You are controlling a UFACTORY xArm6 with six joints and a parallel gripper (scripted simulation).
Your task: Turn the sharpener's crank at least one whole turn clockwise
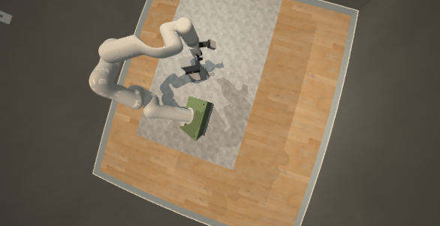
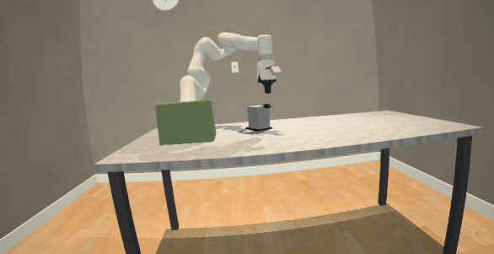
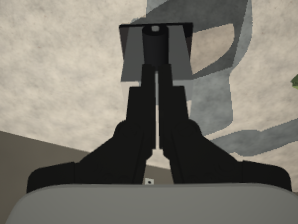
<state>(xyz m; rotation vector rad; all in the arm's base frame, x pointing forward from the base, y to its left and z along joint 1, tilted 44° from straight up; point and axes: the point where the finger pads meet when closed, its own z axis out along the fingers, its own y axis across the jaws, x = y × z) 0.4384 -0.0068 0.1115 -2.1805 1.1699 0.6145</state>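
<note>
Now: the black crank knob 1 cm behind my hand, 1 cm to the left of it and 9 cm below it.
</note>
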